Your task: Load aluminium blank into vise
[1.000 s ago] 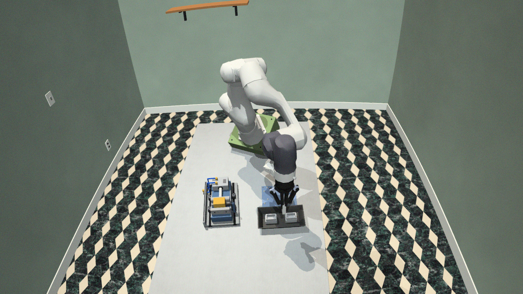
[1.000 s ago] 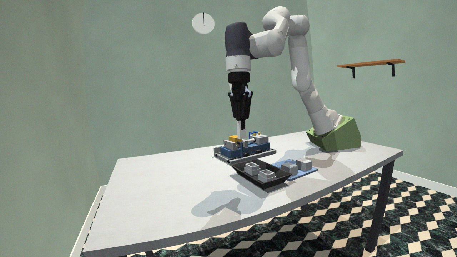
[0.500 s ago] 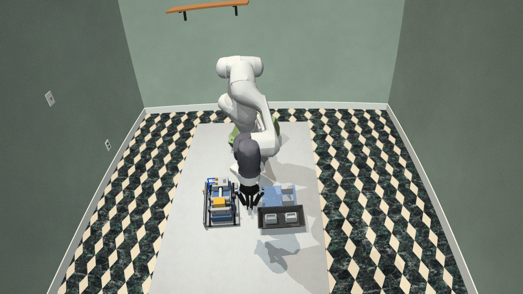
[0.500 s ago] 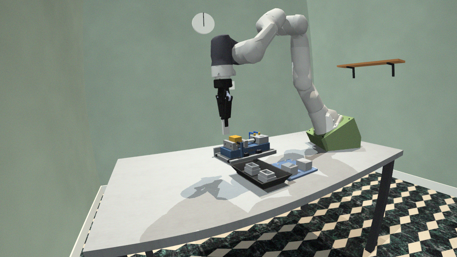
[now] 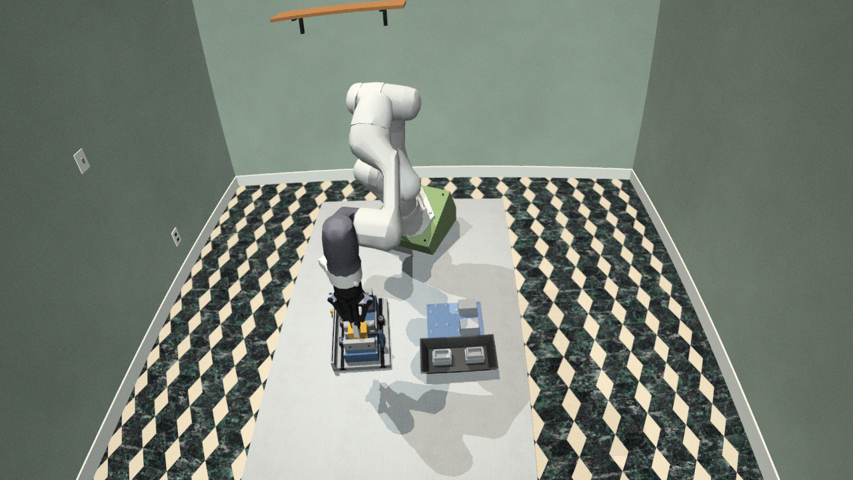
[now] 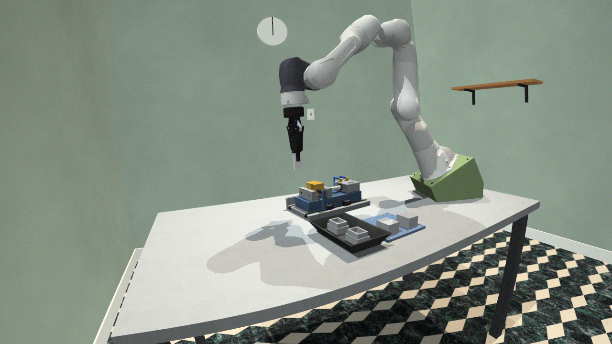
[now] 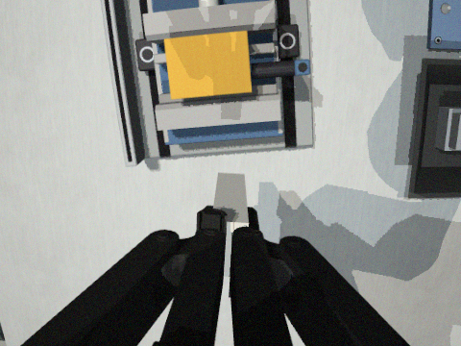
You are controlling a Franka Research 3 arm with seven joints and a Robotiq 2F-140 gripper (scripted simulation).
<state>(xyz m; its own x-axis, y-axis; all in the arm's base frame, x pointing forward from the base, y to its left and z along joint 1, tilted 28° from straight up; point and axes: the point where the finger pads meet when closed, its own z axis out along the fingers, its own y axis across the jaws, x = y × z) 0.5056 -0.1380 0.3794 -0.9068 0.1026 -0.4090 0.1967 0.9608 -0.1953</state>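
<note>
Now: hand 80 mm past the brass blank, 10 mm to the left of it and 110 mm above it. The rest, counted from my hand: hose block (240 mm behind, 130 mm below); then white rod (160 mm behind, 130 mm below); then vise (140 mm behind, 170 mm below).
</note>
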